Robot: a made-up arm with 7 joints. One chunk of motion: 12 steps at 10 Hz.
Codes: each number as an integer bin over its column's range. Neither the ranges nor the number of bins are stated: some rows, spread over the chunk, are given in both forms.
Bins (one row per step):
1: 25 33 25 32 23 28
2: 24 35 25 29 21 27
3: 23 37 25 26 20 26
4: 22 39 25 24 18 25
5: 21 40 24 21 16 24
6: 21 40 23 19 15 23
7: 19 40 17 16 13 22
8: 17 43 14 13 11 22
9: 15 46 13 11 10 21
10: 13 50 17 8 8 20
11: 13 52 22 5 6 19
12: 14 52 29 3 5 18
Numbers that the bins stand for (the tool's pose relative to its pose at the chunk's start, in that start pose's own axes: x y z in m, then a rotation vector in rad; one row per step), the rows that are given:
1: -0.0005 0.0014 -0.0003 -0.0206 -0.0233 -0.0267
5: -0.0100 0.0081 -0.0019 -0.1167 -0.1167 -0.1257
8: -0.0195 0.0110 -0.0178 -0.1865 -0.1833 -0.1752
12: -0.0267 0.0195 0.0060 -0.2738 -0.2633 -0.2743
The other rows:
2: -0.0029 0.0033 -0.0003 -0.0468 -0.0500 -0.0514
3: -0.0052 0.0052 -0.0003 -0.0730 -0.0633 -0.0762
4: -0.0076 0.0071 -0.0003 -0.0905 -0.0900 -0.1010
6: -0.0100 0.0081 -0.0035 -0.1341 -0.1300 -0.1505
7: -0.0148 0.0081 -0.0130 -0.1603 -0.1567 -0.1752
9: -0.0243 0.0138 -0.0194 -0.2040 -0.1967 -0.2000
10: -0.0290 0.0176 -0.0130 -0.2302 -0.2233 -0.2248
11: -0.0290 0.0195 -0.0051 -0.2563 -0.2500 -0.2495

